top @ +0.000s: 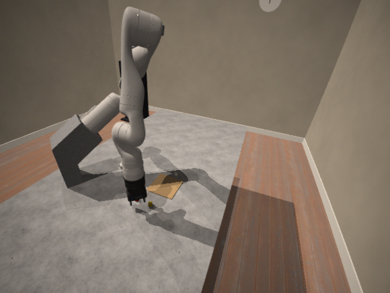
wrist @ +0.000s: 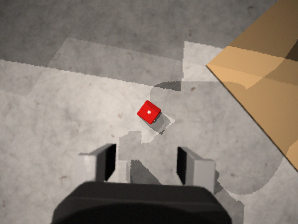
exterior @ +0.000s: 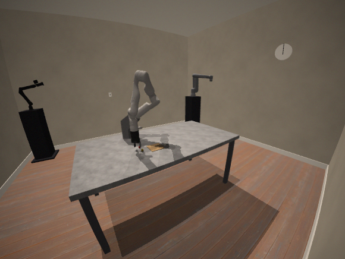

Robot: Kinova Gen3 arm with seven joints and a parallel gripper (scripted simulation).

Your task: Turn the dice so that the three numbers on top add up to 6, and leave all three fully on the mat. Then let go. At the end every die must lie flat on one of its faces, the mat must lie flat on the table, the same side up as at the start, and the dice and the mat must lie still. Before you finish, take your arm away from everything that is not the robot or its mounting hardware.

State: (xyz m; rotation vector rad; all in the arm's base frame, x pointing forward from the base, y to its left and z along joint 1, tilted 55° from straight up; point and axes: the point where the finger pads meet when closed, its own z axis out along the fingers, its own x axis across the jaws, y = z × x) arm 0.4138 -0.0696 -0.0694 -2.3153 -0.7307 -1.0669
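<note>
My gripper is now 3 cm past the red die, 3 cm to the right of it and 4 cm above it. The rest, counted from my hand: tan mat: 3 cm ahead, 17 cm to the left, 4 cm below; white die: 4 cm ahead, 27 cm to the left, 4 cm below; yellow die: 4 cm ahead, 3 cm to the left, 4 cm below.
</note>
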